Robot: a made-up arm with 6 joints.
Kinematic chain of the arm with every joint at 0, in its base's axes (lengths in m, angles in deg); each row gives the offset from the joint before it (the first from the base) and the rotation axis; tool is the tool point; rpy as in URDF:
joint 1: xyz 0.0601 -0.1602 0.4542 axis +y
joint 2: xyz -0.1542 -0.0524 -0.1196 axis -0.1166 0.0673 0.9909
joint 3: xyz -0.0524 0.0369 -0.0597 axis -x
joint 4: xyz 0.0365 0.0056 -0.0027 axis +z
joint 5: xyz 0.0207 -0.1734 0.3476 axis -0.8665 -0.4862 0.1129
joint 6: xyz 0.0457 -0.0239 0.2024 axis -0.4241 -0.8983 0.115
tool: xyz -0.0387 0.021 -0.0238 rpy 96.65 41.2 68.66
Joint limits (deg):
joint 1: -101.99..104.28
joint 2: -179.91..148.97
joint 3: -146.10..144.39
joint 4: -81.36..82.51
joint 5: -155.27..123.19
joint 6: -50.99..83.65
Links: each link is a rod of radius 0.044 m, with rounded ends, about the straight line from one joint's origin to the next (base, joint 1, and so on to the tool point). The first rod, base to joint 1, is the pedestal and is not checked.
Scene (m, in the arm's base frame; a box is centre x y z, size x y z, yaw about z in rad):
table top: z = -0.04
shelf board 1: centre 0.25 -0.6 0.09 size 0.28 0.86 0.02 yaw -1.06
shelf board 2: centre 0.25 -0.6 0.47 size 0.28 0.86 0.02 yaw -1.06
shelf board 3: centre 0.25 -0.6 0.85 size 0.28 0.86 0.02 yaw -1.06
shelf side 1: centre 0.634 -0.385 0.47 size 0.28 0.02 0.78 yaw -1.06
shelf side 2: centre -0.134 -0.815 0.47 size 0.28 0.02 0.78 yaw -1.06
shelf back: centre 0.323 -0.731 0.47 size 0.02 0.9 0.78 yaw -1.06
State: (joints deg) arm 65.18 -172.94 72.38 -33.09 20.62 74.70
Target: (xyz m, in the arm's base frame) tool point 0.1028 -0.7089 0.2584
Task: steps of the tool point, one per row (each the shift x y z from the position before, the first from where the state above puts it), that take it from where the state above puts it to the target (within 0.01 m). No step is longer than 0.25 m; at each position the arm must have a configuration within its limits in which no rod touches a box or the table.
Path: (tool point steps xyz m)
1: 0.0537 0.1287 -0.0010
2: -0.0265 0.1507 0.0712
3: -0.1357 0.1299 0.0501
4: 0.1816 -0.0211 -0.1295
5: 0.0308 -0.0589 -0.2104
6: -0.1340 -0.0722 -0.1525
7: -0.2023 -0.0587 0.0029
8: 0.0469 -0.1053 -0.0372
9: 0.0576 -0.0909 0.0025
10: 0.0428 -0.0667 0.0348

